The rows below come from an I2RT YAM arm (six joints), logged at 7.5 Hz.
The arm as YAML. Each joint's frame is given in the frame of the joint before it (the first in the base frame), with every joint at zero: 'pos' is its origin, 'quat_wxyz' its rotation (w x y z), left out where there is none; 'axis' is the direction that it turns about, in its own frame. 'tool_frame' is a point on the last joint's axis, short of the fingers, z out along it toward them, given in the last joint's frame.
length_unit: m
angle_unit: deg
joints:
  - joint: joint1
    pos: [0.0, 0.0, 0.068]
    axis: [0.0, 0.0, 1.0]
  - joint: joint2
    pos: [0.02, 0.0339, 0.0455]
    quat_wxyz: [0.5, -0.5, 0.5, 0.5]
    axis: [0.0, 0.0, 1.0]
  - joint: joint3
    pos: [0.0, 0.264, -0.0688]
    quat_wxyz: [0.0, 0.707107, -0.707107, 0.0]
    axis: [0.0, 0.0, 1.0]
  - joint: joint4
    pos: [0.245, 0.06, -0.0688]
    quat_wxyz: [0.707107, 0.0, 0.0, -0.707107]
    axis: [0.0, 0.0, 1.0]
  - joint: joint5
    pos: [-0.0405, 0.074, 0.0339]
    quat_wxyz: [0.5, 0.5, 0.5, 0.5]
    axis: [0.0, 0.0, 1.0]
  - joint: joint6
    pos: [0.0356, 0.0, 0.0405]
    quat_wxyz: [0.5, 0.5, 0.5, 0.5]
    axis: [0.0, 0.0, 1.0]
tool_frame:
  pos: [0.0, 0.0, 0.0]
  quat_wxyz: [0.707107, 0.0, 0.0, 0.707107]
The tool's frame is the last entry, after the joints.
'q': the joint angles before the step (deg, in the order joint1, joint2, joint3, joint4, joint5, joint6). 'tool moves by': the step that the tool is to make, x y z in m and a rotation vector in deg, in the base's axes. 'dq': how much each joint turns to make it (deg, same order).
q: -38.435 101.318 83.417 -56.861 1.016 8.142
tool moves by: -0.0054 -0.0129 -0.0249 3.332 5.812 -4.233
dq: -2.010 4.123 0.031 -2.574 1.553 1.946
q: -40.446 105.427 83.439 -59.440 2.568 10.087
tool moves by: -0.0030 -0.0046 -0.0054 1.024 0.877 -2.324
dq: -0.874 0.905 0.011 -0.504 0.000 1.465
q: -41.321 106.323 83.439 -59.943 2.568 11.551
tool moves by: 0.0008 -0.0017 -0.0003 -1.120 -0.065 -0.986
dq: -0.029 0.087 -0.006 0.837 0.917 0.845
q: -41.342 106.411 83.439 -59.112 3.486 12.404
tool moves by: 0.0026 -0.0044 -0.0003 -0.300 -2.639 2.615
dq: -0.445 0.148 -0.023 2.467 -1.990 -2.783
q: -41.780 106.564 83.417 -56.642 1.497 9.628
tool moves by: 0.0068 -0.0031 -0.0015 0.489 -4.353 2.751
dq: -0.018 0.462 -0.005 3.374 -3.758 -2.051
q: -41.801 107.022 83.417 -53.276 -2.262 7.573
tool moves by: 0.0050 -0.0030 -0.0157 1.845 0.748 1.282
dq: 0.061 2.602 0.003 0.762 -1.116 -1.009
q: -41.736 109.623 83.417 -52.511 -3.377 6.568
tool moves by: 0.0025 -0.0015 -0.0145 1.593 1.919 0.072
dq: 0.091 2.310 -0.001 -0.181 0.089 0.003
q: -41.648 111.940 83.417 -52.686 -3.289 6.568
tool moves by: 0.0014 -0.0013 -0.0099 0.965 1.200 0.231
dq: -0.002 1.578 0.004 0.022 0.043 -0.242
